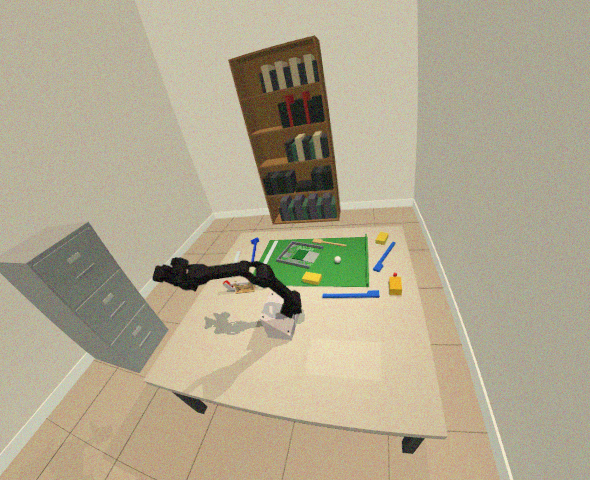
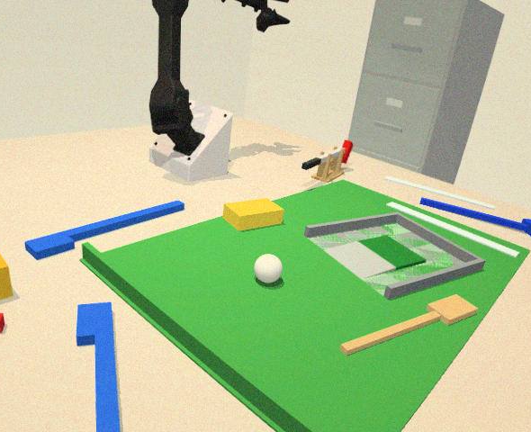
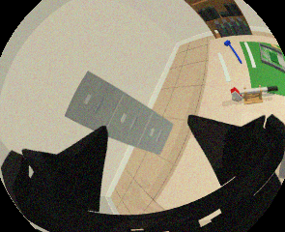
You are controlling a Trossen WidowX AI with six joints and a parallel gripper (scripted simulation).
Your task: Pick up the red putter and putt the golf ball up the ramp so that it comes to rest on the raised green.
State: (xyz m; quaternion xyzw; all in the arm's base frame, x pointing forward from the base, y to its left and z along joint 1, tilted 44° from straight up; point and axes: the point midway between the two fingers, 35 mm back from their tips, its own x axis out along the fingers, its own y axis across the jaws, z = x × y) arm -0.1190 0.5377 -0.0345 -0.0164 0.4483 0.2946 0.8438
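The small wooden stool is 31 cm ahead of my gripper tip, 11 cm to the right of it and 38 cm below it. Round my gripper tip: white golf ball (56 cm ahead, 65 cm to the right, 39 cm below); green mat (59 cm ahead, 47 cm to the right, 41 cm below).
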